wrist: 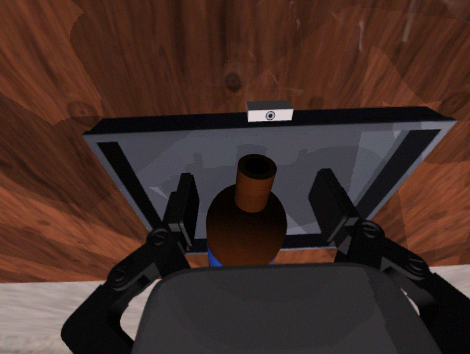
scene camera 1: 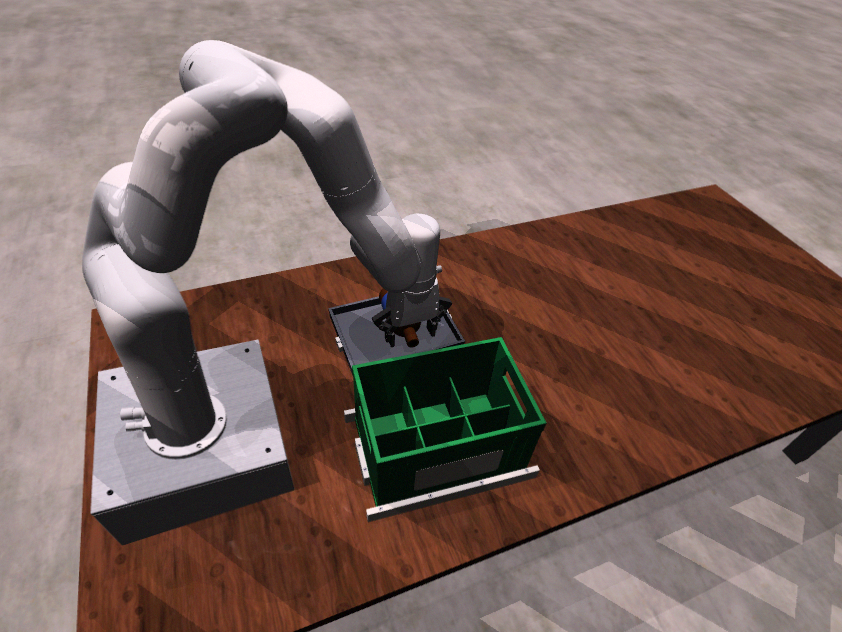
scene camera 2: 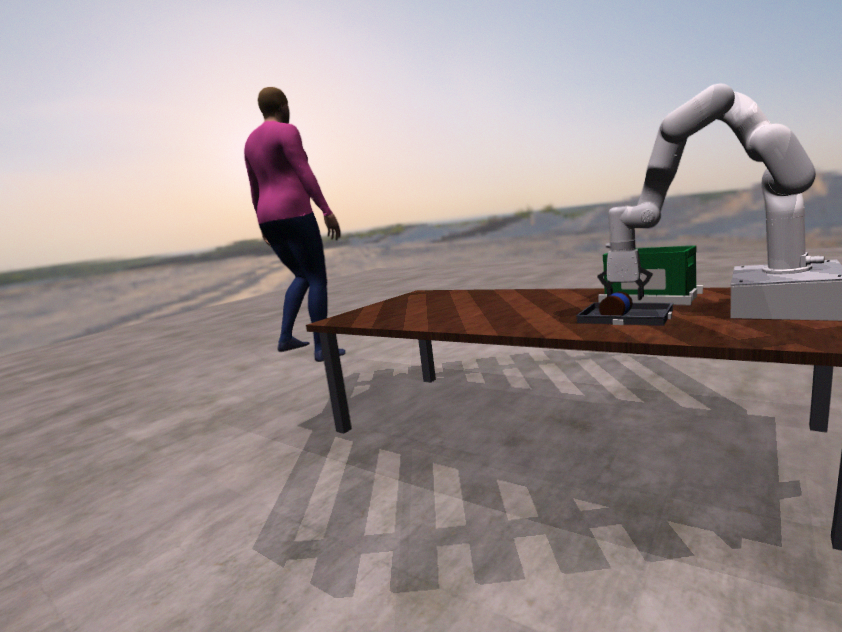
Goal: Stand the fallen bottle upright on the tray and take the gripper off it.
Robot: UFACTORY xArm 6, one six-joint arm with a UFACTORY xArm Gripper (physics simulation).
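Frame: origin at the arm's base, x ahead, y left, z up, level; metres.
Seen in the pictures: gripper, fingertip midpoint: (wrist: pixel 254 184) (scene camera 1: pixel 410 337); arm's base at its link origin: (scene camera 1: pixel 186 425) (scene camera 2: pixel 786 269).
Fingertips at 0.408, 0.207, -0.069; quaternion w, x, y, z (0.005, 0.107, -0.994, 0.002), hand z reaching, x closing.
Note:
Offsets run from my fingertips to a thing's top centre, as dx, dy, dz.
A brown bottle with a blue band @(-0.007, +0.060, +0.036) (scene camera 1: pixel 410 336) (scene camera 2: pixel 612 304) (wrist: pixel 246 227) lies on its side on the dark grey tray @(-0.025, +0.056, -0.017) (scene camera 1: pixel 360 340) (scene camera 2: pixel 642 320) (wrist: pixel 175 123). Its neck points toward the green crate, and its base is toward scene camera 2. My gripper (scene camera 1: pixel 410 333) (scene camera 2: pixel 623 295) (wrist: pixel 254 184) is open, pointing down low over the tray. Its fingers stand on either side of the bottle's neck and shoulder, with a gap on both sides in the wrist view. The gripper's body hides most of the blue band and the base in the wrist view.
A green crate with compartments @(+0.015, -0.241, +0.132) (scene camera 1: pixel 394 476) (scene camera 2: pixel 683 272) stands right beside the tray, with white rails @(+0.027, -0.340, -0.013) (scene camera 1: pixel 455 492) along its foot. The robot's base box (scene camera 1: pixel 238 401) (scene camera 2: pixel 782 299) is at the arm's foot. A person in a pink top (scene camera 2: pixel 278 170) is beyond the table's far end.

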